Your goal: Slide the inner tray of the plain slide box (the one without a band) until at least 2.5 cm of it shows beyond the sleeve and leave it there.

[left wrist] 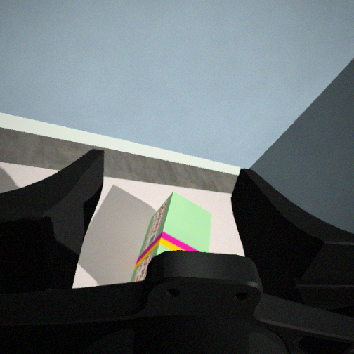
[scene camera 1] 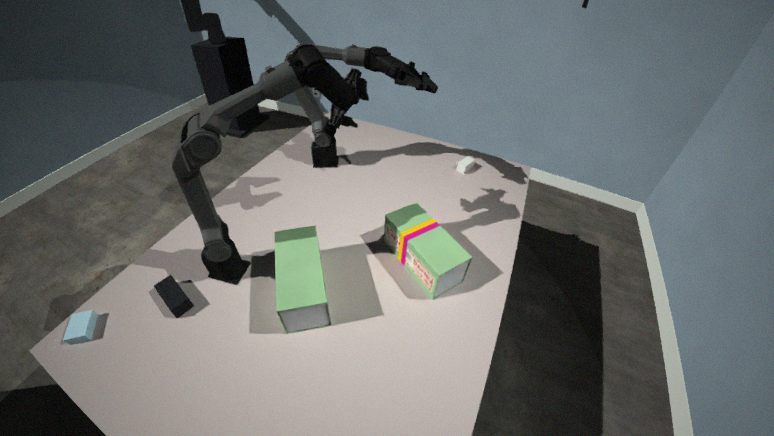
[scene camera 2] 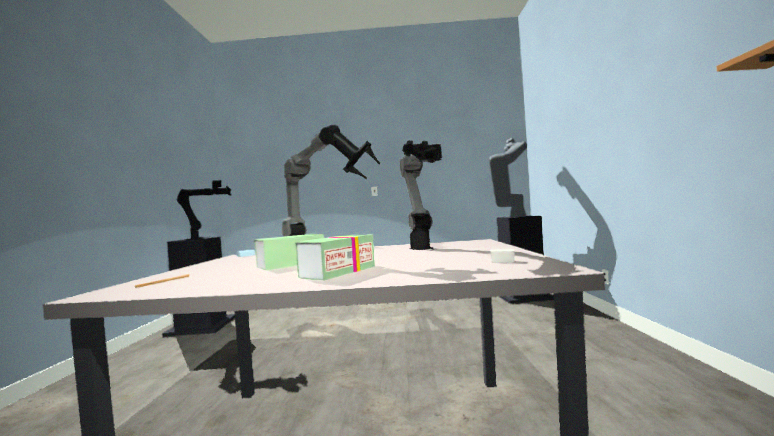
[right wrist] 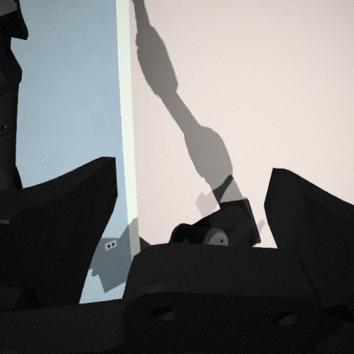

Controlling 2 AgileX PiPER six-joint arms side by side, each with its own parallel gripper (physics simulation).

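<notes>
The plain green slide box lies on the table with its pale tray end about flush with the sleeve's near end; its far end is unclear. The green box with a yellow and magenta band lies beside it, to the right in scene camera 1. My left gripper is open and empty, high above the table. My right gripper is open and empty, also raised and away from both boxes. The plain box does not show in either wrist view.
A black block and a light blue block lie left of the plain box. A white block lies near the far right edge in scene camera 1. An orange stick lies near the table edge.
</notes>
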